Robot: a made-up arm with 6 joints.
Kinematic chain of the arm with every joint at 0, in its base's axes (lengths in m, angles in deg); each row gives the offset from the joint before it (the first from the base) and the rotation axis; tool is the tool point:
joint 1: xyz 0 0 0.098 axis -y
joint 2: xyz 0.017 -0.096 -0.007 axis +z
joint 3: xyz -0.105 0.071 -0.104 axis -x
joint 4: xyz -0.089 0 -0.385 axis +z
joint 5: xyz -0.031 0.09 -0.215 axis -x
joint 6: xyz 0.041 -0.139 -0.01 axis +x
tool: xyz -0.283 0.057 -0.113
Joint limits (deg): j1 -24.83..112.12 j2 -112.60..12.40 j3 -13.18..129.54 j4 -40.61..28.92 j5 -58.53..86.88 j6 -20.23..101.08
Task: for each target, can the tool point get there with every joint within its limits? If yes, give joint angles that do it. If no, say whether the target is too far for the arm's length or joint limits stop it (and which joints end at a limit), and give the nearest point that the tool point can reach.
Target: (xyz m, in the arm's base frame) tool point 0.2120 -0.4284 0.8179
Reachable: no: joint limits stop it (at a limit: joint 1, joint 2, joint 3, joint 4, joint 6) | nearest point -0.0724 -0.5022 0.6554 | short by 0.336 m
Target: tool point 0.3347 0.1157 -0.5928
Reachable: yes | joints 93.08 -68.97 85.31 -4.44 -35.93 29.62
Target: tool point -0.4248 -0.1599 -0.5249
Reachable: yes | joints 63.04 -49.09 116.00 -8.51 -20.09 17.58
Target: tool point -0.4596 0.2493 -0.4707
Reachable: yes | joints -4.74 -69.48 40.07 5.82 -24.09 68.57
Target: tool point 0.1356 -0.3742 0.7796
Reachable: no: joint limits stop it (at a limit: joint 1, joint 2, joint 3, joint 4, joint 6) | nearest point -0.0770 -0.4753 0.6469 | short by 0.270 m
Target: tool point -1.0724 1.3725 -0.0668
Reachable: no: too far | nearest point -0.5369 0.6099 -0.0485 | short by 0.932 m
